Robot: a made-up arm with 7 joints.
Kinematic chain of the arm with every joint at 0, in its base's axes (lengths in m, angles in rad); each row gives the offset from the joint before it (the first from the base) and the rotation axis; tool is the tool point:
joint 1: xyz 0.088 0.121 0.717 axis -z
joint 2: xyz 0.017 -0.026 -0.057 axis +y
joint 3: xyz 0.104 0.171 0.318 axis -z
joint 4: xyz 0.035 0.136 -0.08 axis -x
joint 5: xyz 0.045 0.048 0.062 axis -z
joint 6: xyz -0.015 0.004 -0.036 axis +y
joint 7: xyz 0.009 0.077 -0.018 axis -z
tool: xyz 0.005 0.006 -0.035
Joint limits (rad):
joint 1: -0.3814..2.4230
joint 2: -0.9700..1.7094
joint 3: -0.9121..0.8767
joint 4: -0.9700..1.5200
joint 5: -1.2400..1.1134
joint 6: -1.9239..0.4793
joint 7: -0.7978..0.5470
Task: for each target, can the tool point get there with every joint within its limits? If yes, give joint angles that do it. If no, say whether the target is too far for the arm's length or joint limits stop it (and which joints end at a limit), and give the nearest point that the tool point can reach.
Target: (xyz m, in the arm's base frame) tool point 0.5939 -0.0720 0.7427
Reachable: yes | joints 0.8186 0.6127 0.5448 -0.6469 0.4374 -1.5938 -0.0096
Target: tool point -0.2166 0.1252 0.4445
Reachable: no: joint limits stop it (at a limit: joint 1, joint 3, joint 4, joint 5) | nearest point -0.0380 -0.1152 0.4200 | short by 0.300 m
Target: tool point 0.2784 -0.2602 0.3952
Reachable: yes | joints 1.7093 1.1959 0.5849 0.7147 0.7725 -1.5928 0.0057
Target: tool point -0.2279 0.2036 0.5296
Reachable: no: joint limits stop it (at a limit: joint 1, joint 2, joint 3, joint 5, joint 6) | nearest point -0.1989 0.3292 0.6966 | short by 0.211 m
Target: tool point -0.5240 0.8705 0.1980
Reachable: no: too far | nearest point 0.0680 0.5369 0.4108 | short by 0.712 m
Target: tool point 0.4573 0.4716 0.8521
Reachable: yes | joints 0.1935 0.2347 -0.0638 0.0614 0.2370 -1.2637 -0.3417
